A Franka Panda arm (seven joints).
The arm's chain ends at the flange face. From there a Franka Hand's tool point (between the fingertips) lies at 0.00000 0.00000 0.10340 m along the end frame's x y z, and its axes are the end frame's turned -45 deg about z.
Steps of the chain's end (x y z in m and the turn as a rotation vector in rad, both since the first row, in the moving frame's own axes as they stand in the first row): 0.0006 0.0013 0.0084 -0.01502 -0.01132 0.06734; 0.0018 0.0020 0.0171 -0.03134 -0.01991 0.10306; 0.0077 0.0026 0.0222 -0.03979 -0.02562 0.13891; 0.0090 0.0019 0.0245 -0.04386 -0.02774 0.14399; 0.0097 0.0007 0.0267 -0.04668 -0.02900 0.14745; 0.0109 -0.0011 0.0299 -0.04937 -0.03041 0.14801
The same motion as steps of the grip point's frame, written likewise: -0.0024 0.0015 0.0084 -0.00262 -0.01863 0.06734; -0.0039 0.0033 0.0170 -0.00808 -0.03624 0.10306; -0.0012 0.0080 0.0221 -0.01002 -0.04625 0.13891; -0.0003 0.0085 0.0244 -0.01140 -0.05063 0.14399; 0.0008 0.0082 0.0265 -0.01250 -0.05351 0.14745; 0.0026 0.0079 0.0297 -0.01341 -0.05641 0.14801
